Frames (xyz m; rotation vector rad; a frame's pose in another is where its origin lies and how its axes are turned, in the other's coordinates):
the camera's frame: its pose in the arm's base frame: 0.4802 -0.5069 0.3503 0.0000 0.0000 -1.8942
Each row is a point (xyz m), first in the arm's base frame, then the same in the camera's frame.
Working: the arm's base frame: its pose in the camera's frame: -0.3280 -0.6164 -0.3503 0.0000 0.0000 1.8942

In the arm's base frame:
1: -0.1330 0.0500 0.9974
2: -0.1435 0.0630 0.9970
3: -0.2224 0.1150 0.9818
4: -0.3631 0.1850 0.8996
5: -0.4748 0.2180 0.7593
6: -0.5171 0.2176 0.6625
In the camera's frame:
1: -0.3332 -0.7584 0.6471
2: -0.3421 -0.7725 0.6467
3: -0.3664 -0.8638 0.6315
4: -0.3880 -1.0195 0.5493
5: -0.3838 -1.1359 0.4090
6: -0.3700 -1.1758 0.3122

